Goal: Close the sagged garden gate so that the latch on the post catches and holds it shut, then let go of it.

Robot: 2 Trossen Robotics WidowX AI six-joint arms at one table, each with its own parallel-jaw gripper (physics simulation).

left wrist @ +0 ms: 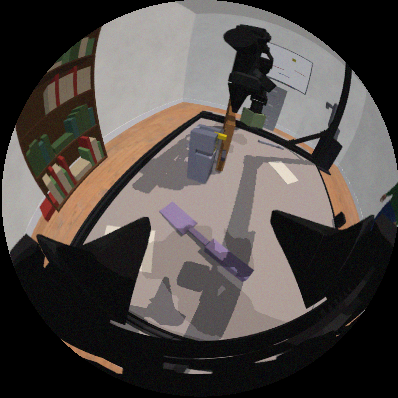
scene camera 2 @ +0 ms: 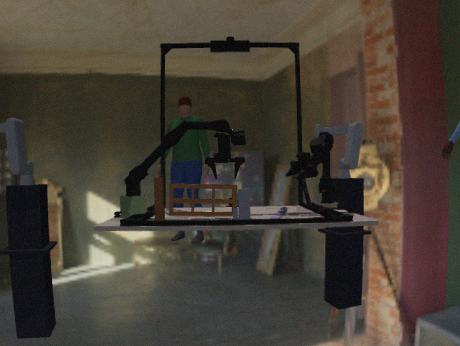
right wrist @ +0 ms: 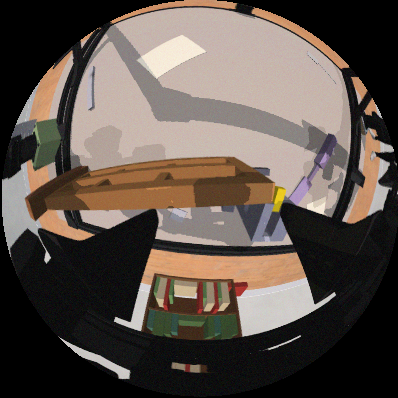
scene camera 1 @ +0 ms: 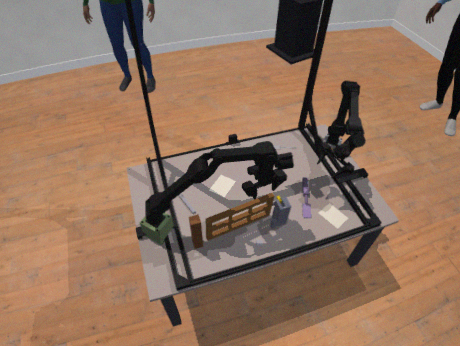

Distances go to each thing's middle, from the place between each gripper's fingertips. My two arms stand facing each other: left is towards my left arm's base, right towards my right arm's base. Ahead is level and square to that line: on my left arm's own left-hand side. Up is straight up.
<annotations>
Now: left hand 20 mm short of the grey latch post [right wrist: 261,223], 260 mm to the left of it and 120 mm above it. Also, from my left hand: wooden gate [scene camera 1: 268,198]: 50 mm behind, 410 mm to the right, 100 mm below; then brown post [right wrist: 35,203]: 80 mm behind, 630 mm to the right, 90 mm below.
Now: the wooden gate 10 cm below my right hand, 9 cm to the right of it and 1 cm behind it. Also, from my right hand: brown post (31 cm to the right, 9 cm below, 4 cm behind); then grey latch post (12 cm below, 6 cm to the left, 6 cm ahead).
</annotations>
